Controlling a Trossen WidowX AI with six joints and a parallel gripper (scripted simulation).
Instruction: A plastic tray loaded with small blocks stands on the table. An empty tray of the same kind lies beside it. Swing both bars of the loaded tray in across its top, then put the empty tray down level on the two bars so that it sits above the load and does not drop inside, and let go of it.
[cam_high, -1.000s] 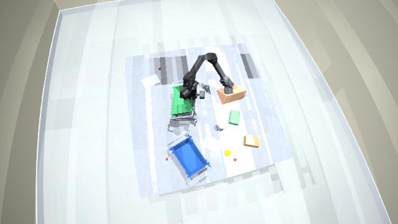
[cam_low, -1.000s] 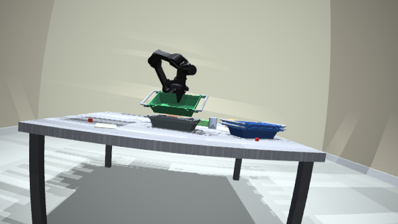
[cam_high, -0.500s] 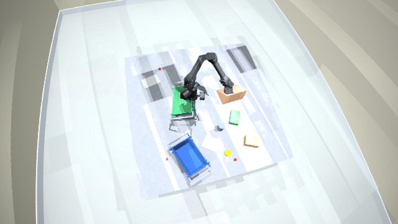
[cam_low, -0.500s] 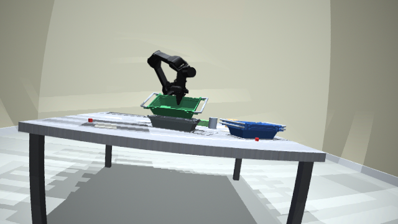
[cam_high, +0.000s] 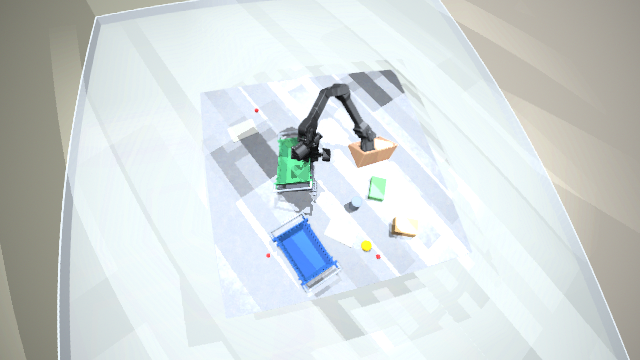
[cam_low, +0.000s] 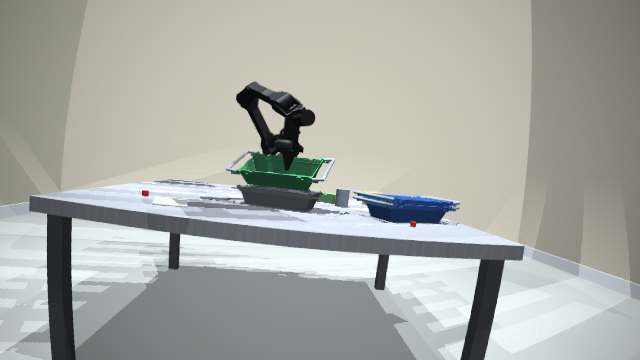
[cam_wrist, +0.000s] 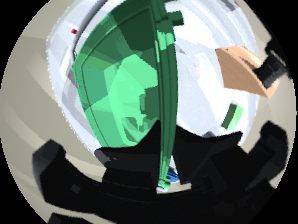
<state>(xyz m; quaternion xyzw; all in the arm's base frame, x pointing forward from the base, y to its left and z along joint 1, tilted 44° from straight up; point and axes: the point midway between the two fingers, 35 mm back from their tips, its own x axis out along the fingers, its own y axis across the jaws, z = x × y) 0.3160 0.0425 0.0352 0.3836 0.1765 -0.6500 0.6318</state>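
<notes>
Now: the green tray 7 cm ahead of my gripper tip, 2 cm to the right of it and 1 cm above it. Round my gripper tip: grey cylinder (24 cm to the left, 19 cm behind, 9 cm below); then yellow disc (45 cm to the left, 18 cm behind, 11 cm below); then green block (34 cm behind, 18 cm to the left, 10 cm below).
</notes>
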